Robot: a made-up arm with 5 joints.
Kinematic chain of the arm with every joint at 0, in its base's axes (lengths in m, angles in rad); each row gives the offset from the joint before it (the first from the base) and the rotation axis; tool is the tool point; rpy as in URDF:
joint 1: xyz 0 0 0.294 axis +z
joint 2: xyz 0 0 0 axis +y
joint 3: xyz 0.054 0 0.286 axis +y
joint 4: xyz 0.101 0 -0.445 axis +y
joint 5: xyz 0.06 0 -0.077 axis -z
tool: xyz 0 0 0 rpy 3.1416 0 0
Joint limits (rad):
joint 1: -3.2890..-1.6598
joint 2: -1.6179..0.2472
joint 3: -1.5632..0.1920
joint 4: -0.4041..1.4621
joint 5: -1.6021..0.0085
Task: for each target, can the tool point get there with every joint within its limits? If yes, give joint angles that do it. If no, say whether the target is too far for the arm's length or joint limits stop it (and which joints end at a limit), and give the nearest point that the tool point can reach.
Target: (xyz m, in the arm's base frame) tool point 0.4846 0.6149 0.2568
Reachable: no: joint limits stop it (at a limit: joint 2, joint 3, joint 4) | nearest point 0.3058 0.3880 0.8189 | short by 0.632 m
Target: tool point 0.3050 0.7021 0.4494
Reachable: no: joint limits stop it (at a limit: joint 2, joint 3, joint 4) | nearest point 0.1968 0.4531 0.8189 | short by 0.459 m
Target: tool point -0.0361 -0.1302 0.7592
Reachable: yes | joints -1.8416 -1.3439 -0.8443 1.1944 -0.3889
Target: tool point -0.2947 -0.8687 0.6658
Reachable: no: too far | nearest point -0.2153 -0.6347 0.5768 | short by 0.263 m
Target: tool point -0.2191 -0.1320 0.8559
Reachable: yes | joints -2.5993 -0.8488 -1.0806 0.0304 -0.2075
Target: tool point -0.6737 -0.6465 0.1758
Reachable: no: too far | nearest point -0.4498 -0.4317 0.3220 | short by 0.343 m
